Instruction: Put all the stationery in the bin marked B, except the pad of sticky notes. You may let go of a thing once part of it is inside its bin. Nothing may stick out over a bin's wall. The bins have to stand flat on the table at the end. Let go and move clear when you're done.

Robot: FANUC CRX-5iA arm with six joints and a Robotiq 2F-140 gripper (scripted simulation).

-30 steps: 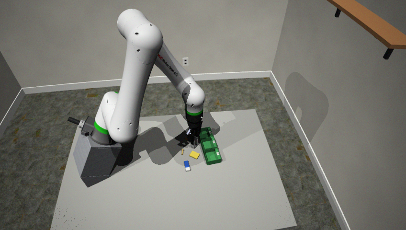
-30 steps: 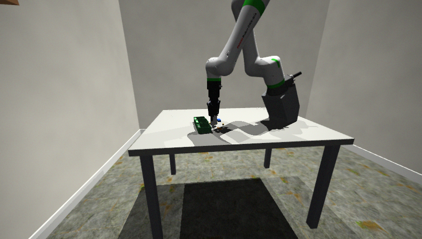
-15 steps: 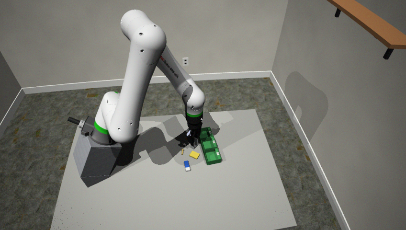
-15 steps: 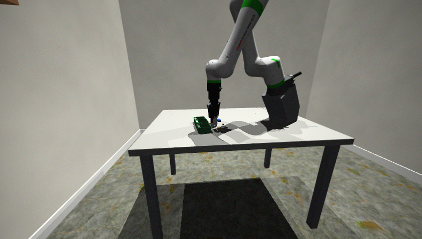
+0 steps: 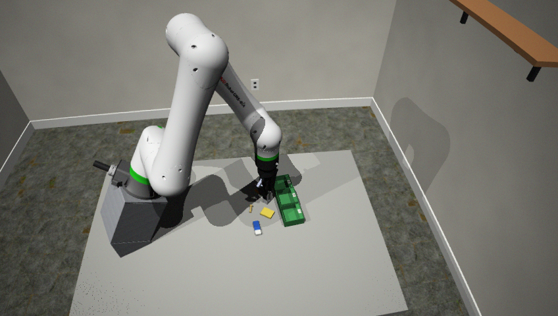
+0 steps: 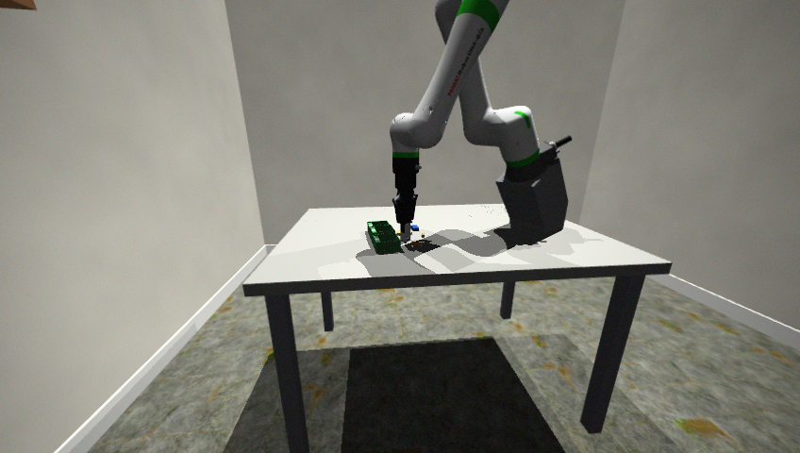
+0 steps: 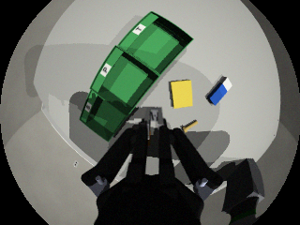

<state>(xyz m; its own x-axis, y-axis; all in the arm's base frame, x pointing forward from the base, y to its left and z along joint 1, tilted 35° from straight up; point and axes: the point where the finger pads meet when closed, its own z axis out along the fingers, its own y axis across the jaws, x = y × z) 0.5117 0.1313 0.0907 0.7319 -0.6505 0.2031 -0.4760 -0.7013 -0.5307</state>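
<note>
Now: the sticky notes 10 mm ahead of my hand, 70 mm to the right of it and 30 mm below it. Round my hand: white eraser: 30 mm behind, 150 mm to the right, 30 mm below; grey-white object: 30 mm below; tan piece: 70 mm behind, 50 mm to the right, 30 mm below.
</note>
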